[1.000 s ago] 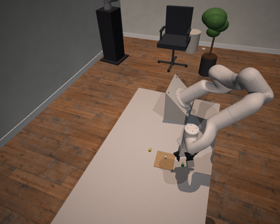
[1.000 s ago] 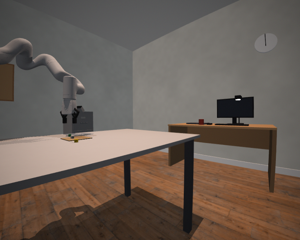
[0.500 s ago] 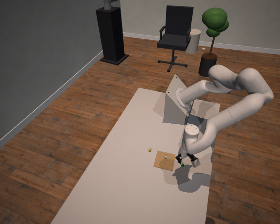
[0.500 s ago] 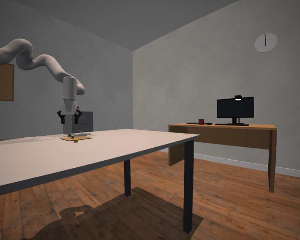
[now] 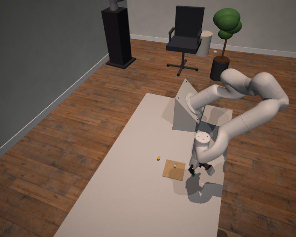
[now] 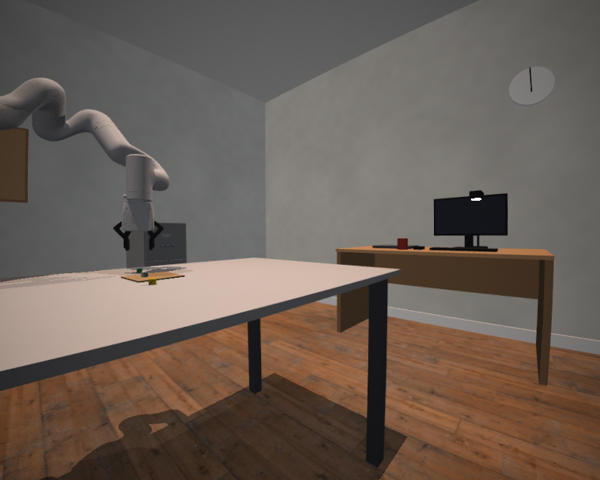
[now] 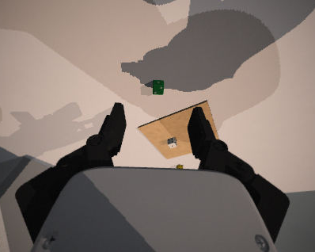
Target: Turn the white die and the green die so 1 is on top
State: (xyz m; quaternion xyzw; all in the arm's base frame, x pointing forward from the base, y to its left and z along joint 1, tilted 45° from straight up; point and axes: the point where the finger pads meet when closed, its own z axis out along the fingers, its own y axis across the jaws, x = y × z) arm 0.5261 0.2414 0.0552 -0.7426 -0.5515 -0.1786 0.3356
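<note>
My gripper is now 9 cm above the green die and 1 cm to the left of it. The rest, counted from my hand: mat: 14 cm to the right, 9 cm below, 1 cm ahead; then white die: 14 cm to the right, 8 cm below, 1 cm behind; then yellow die: 28 cm to the right, 9 cm below, 1 cm behind.
</note>
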